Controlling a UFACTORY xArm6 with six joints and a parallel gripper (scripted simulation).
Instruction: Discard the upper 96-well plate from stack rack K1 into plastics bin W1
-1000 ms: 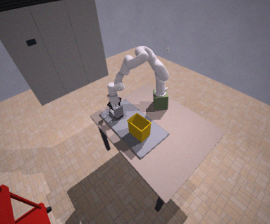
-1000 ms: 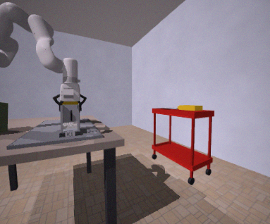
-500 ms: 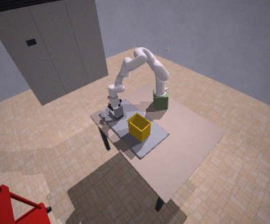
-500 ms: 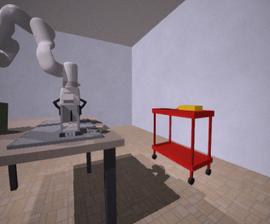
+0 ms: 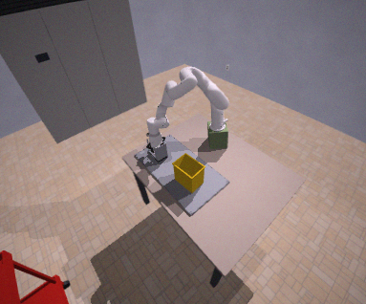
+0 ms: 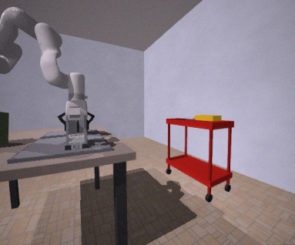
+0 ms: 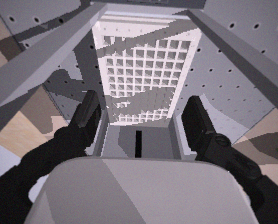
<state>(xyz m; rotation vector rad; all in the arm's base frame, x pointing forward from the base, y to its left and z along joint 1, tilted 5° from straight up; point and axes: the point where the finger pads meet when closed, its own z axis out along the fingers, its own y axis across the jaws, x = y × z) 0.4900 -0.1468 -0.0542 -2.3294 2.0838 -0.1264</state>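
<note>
Right now my hand is 90 mm to the left of the rack label, 60 mm above it and 10 mm short of it. Round my hand: yellow plastics bin W1: 350 mm to the left, 70 mm behind, 10 mm above.
</note>
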